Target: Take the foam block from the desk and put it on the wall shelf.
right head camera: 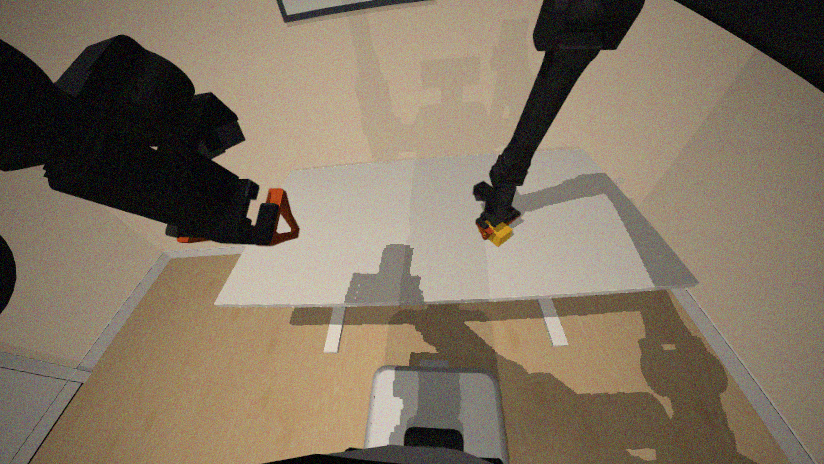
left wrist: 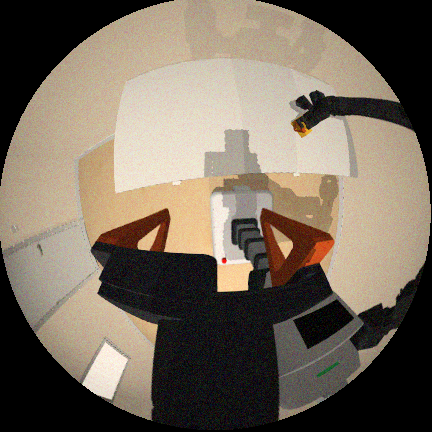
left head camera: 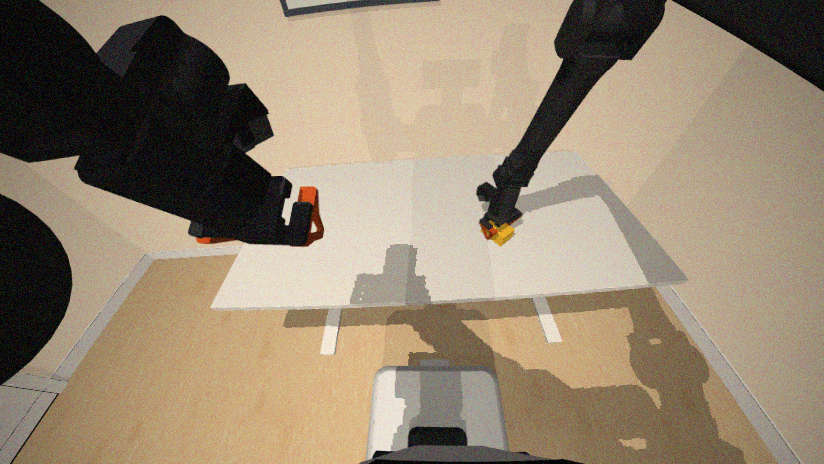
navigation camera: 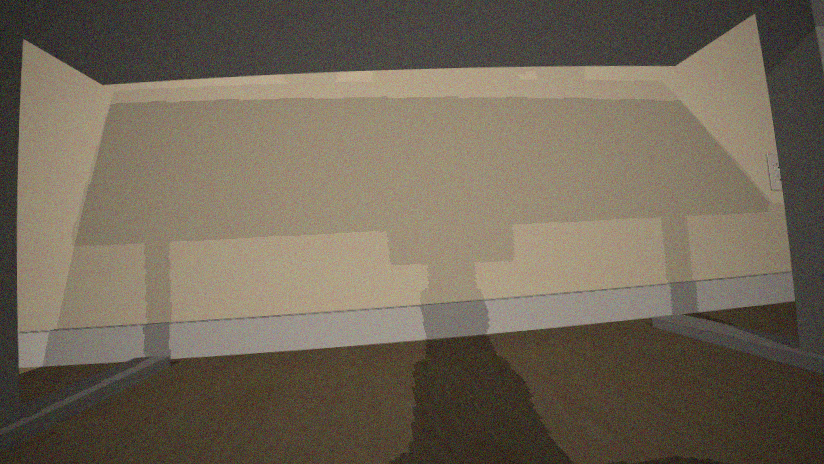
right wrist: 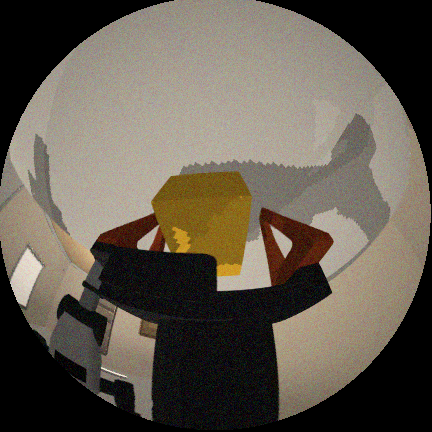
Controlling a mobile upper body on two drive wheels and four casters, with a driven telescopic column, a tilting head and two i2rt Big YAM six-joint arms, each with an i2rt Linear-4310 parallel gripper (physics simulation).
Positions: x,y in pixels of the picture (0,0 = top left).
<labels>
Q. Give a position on a white desk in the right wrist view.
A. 185,94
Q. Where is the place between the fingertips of my right gripper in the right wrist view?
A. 213,212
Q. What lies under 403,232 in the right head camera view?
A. A white desk.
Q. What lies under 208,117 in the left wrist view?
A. A white desk.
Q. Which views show my left gripper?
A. The right head camera view, the left wrist view and the left head camera view only.
</labels>
